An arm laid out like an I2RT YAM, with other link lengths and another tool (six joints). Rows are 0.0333 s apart.
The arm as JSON. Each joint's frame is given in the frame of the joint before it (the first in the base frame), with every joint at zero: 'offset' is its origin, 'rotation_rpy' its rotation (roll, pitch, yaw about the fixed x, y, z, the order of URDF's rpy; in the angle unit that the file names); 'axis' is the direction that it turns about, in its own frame. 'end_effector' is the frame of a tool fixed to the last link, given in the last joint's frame.
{
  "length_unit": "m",
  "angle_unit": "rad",
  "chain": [
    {
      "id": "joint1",
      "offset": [
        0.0,
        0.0,
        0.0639
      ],
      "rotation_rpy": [
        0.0,
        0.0,
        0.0
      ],
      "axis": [
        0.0,
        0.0,
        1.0
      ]
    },
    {
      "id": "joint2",
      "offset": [
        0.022,
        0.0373,
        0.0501
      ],
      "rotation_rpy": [
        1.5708,
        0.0,
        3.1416
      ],
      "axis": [
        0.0,
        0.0,
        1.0
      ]
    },
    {
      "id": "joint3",
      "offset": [
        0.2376,
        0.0,
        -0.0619
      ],
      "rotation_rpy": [
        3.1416,
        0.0,
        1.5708
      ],
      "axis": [
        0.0,
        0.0,
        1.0
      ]
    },
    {
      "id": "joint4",
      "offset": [
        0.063,
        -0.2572,
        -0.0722
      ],
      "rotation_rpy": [
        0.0,
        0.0,
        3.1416
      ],
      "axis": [
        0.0,
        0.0,
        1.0
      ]
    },
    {
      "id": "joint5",
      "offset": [
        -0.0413,
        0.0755,
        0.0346
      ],
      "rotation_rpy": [
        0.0,
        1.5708,
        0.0
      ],
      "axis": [
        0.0,
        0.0,
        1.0
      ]
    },
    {
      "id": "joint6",
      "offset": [
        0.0,
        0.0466,
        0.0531
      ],
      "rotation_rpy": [
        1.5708,
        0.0,
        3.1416
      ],
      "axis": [
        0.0,
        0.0,
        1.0
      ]
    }
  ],
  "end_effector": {
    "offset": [
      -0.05,
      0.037,
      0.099
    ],
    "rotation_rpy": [
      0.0,
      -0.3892,
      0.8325
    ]
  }
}
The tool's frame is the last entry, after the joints.
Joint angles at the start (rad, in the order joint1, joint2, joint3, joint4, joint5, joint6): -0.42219 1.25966 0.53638 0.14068 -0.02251 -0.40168
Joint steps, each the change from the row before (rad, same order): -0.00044 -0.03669 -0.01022 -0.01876 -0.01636 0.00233; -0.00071 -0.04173 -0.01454 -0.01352 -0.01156 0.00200; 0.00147 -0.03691 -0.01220 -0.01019 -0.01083 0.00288; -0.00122 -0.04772 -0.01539 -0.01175 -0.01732 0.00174; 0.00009 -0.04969 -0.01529 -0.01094 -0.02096 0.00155; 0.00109 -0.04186 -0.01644 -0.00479 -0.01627 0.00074; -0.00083 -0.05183 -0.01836 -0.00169 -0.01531 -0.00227; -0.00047 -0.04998 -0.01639 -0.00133 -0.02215 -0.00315; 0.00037 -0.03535 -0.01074 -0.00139 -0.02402 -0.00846
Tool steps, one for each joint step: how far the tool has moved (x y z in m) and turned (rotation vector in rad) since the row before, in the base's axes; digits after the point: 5 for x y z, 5 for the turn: -0.00283 0.00384 0.00496 0.00681 -0.01143 0.01198; -0.00311 0.00309 0.00527 0.00163 -0.01563 0.00796; -0.00214 0.00335 0.00502 0.00154 -0.01644 0.00917; -0.00280 0.00365 0.00659 0.00105 -0.02290 0.01278; -0.00253 0.00453 0.00709 0.00105 -0.02605 0.01758; -0.00237 0.00400 0.00492 -0.00082 -0.02216 0.01508; -0.00233 0.00299 0.00708 -0.00870 -0.03124 0.01386; -0.00197 0.00394 0.00727 -0.00751 -0.03249 0.02094; -0.00144 0.00392 0.00524 -0.00843 -0.02319 0.02573
